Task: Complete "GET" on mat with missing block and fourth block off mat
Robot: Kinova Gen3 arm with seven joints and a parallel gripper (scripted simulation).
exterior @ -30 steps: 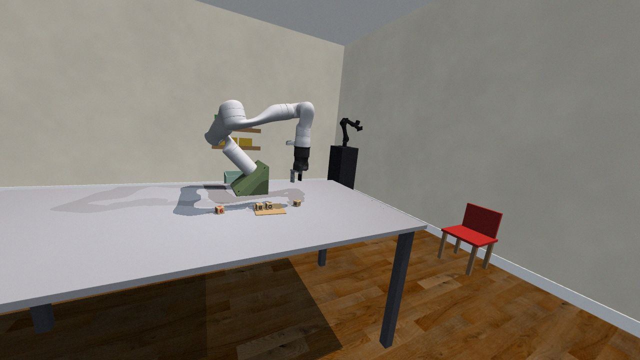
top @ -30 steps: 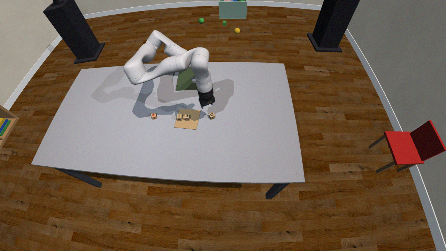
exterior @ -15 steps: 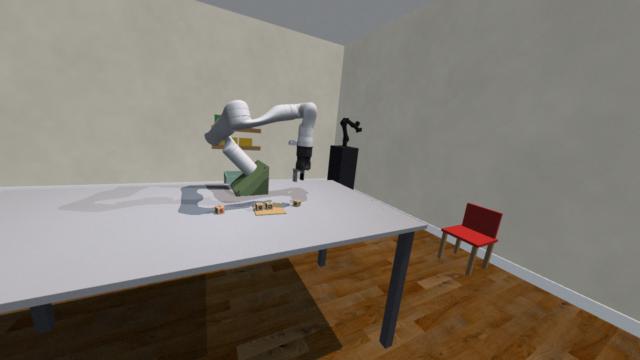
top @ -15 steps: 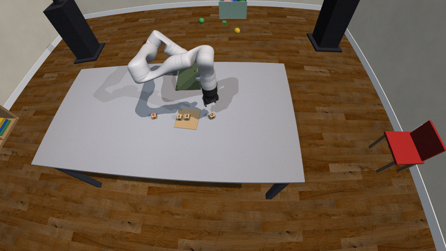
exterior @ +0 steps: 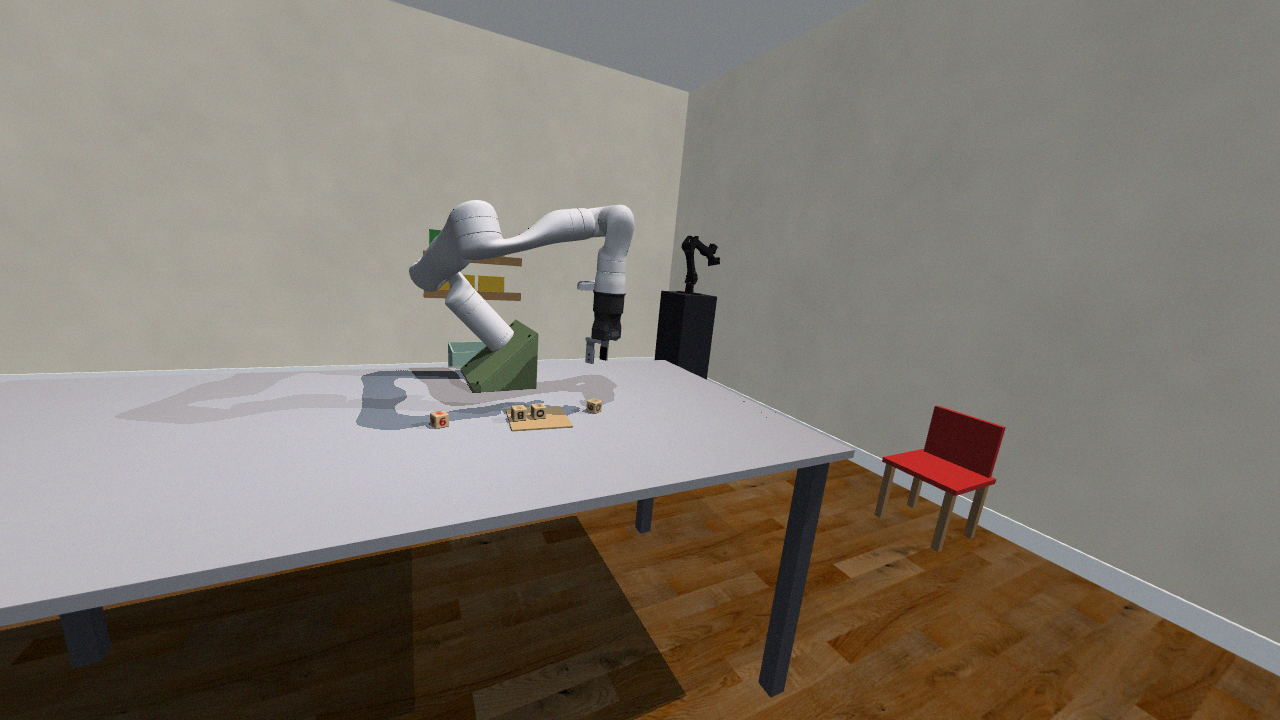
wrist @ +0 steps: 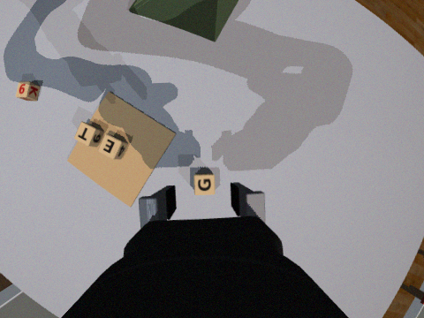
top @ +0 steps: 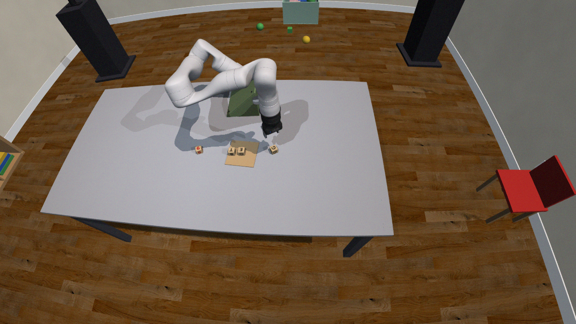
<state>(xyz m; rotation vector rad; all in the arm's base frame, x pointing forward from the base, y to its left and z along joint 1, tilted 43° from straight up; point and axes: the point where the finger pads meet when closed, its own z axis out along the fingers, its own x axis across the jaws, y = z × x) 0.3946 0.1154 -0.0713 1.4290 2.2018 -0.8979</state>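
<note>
The G block is 140 mm below my hand. From my hand the other things lie so: tan mat 150 mm to the right, 150 mm below.
</note>
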